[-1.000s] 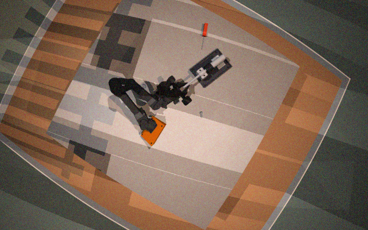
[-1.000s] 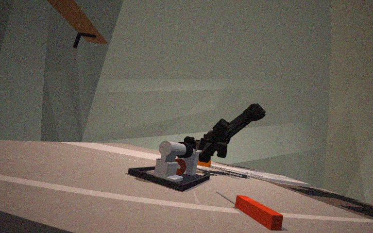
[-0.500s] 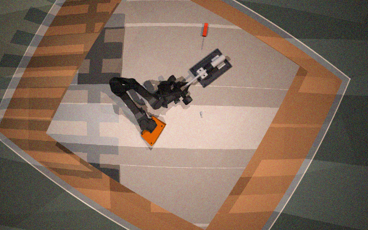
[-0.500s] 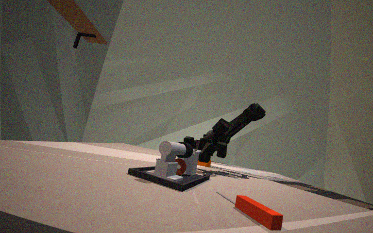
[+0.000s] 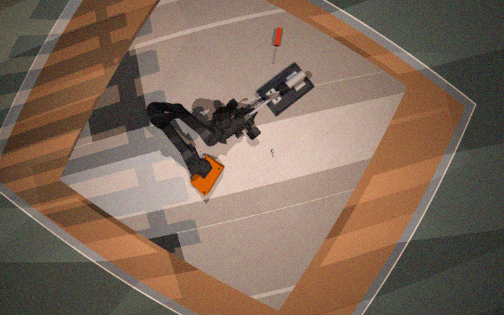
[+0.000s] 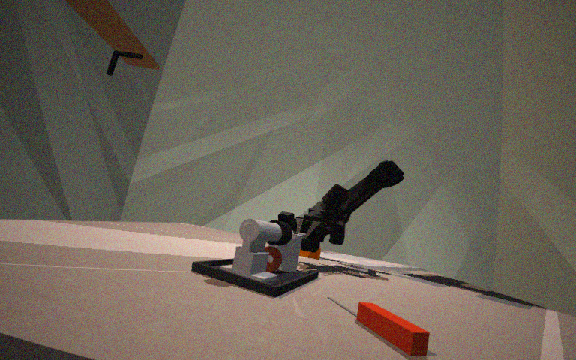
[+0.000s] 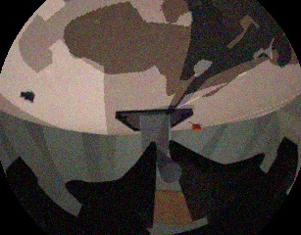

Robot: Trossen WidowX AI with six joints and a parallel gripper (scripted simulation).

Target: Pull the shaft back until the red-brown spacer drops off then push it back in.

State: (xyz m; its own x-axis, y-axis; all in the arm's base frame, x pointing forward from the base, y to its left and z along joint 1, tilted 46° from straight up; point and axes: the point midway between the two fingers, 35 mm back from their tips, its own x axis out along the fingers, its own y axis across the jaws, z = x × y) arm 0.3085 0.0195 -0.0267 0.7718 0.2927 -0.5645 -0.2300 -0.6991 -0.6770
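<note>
Right now the light shaft is 70 mm ahead of my gripper tip, 20 mm to the right of it and 20 mm above it. The rest, counted from my gripper tip: small grey piece: 180 mm to the right, 100 mm behind, 60 mm below; dark spacer: 160 mm ahead, 40 mm to the right, 20 mm above; red-brown spacer: 160 mm ahead, 40 mm to the right, 30 mm below.
</note>
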